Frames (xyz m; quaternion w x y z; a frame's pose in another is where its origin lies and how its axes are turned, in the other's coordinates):
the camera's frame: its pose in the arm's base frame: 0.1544 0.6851 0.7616 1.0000 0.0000 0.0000 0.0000
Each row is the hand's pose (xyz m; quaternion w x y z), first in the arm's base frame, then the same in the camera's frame.
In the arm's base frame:
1: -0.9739 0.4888 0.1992 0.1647 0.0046 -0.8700 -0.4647
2: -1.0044 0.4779 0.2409 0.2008 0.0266 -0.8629 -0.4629
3: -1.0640 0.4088 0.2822 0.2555 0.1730 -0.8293 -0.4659
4: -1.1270 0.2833 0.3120 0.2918 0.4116 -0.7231 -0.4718
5: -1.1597 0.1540 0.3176 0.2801 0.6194 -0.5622 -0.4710
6: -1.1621 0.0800 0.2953 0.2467 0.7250 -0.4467 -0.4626
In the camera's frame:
1: -1.1283 -0.1963 -0.5624 0.1647 0.0046 -0.8700 -0.4647
2: -1.1588 -0.2072 -0.5207 0.2008 0.0266 -0.8629 -0.4629
3: -1.2184 -0.2763 -0.4794 0.2555 0.1730 -0.8293 -0.4659
4: -1.2814 -0.4018 -0.4496 0.2918 0.4116 -0.7231 -0.4718
5: -1.3141 -0.5311 -0.4440 0.2801 0.6194 -0.5622 -0.4710
6: -1.3165 -0.6051 -0.4663 0.2467 0.7250 -0.4467 -0.4626

